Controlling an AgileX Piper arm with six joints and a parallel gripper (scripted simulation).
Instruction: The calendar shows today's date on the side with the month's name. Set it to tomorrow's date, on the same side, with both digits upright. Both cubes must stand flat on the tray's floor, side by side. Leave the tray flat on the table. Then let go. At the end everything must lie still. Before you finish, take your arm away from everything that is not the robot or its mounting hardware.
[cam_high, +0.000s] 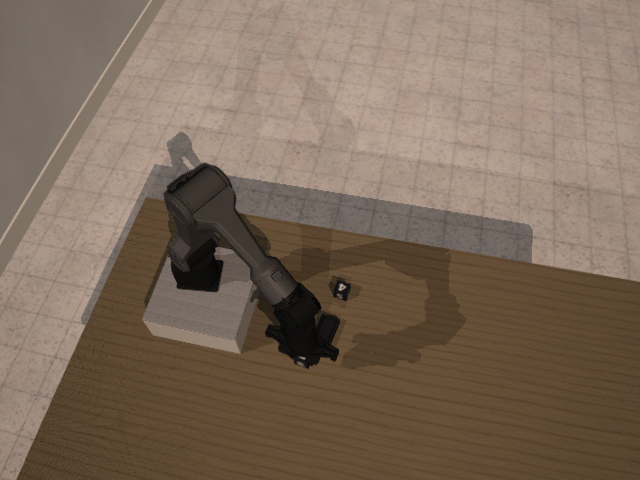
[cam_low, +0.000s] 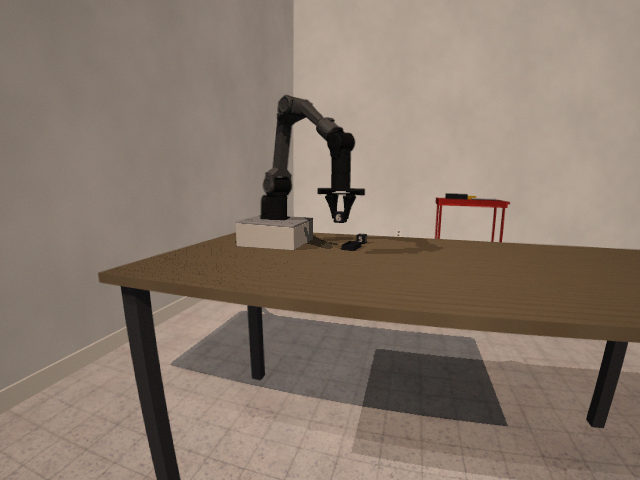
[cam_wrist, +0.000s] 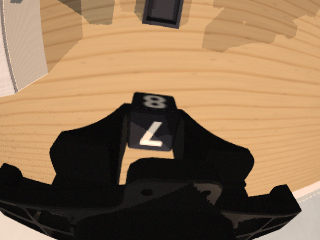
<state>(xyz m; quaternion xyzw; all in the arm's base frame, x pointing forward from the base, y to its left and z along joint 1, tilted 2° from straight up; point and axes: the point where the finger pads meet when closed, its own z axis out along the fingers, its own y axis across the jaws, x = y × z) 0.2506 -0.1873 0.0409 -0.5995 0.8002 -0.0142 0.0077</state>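
The tray lies 11 cm below my hand, 10 cm to the left of it and 3 cm ahead of it. The rest, counted from my hand: black number cube: right at my hand.
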